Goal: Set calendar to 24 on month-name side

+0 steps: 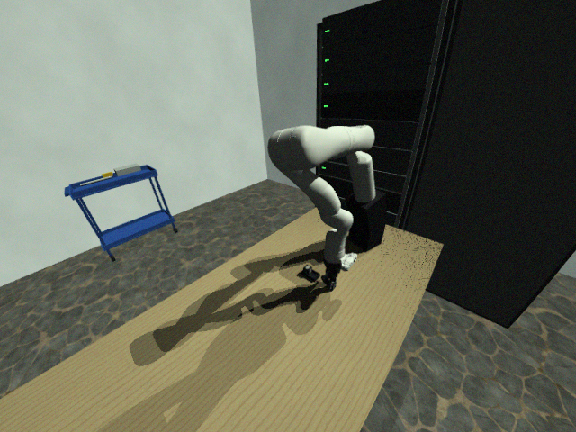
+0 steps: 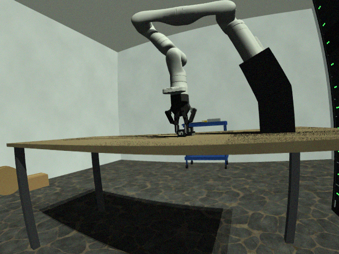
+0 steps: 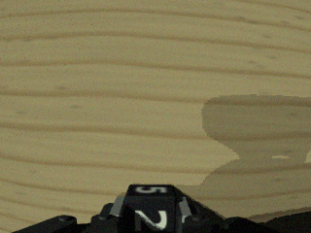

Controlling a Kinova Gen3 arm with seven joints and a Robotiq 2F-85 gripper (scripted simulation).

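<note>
Now: the black date cube 10 mm below my hand. Also, from my hand: black tray (20 mm behind, 110 mm to the right, 20 mm below); then black cube (20 mm behind, 120 mm to the right, 10 mm below).
</note>
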